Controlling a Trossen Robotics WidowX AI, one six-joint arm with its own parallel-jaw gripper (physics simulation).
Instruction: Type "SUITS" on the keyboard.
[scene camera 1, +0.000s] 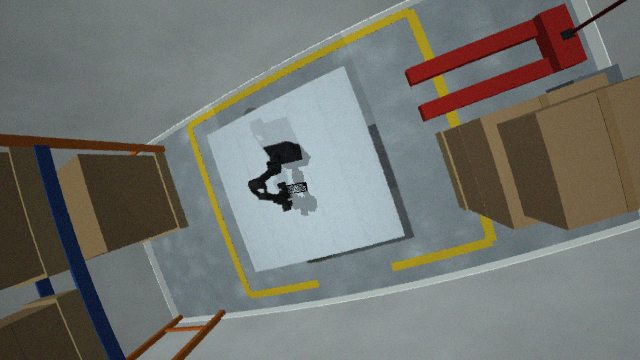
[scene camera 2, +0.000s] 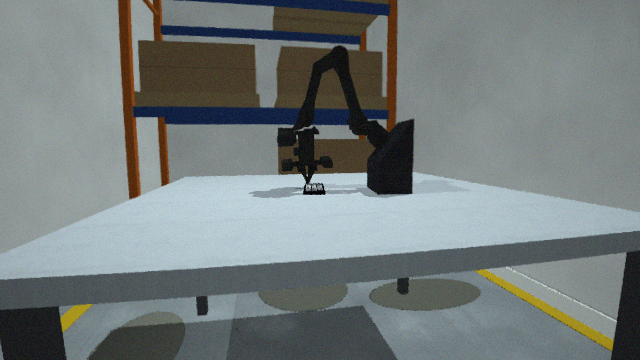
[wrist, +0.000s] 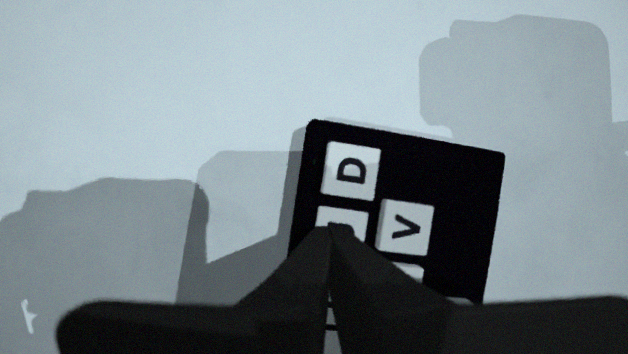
Note:
I see my gripper (scene camera 2: 307, 183) and a black keyboard (wrist: 463, 183).
My gripper also shows in the wrist view (wrist: 327, 239).

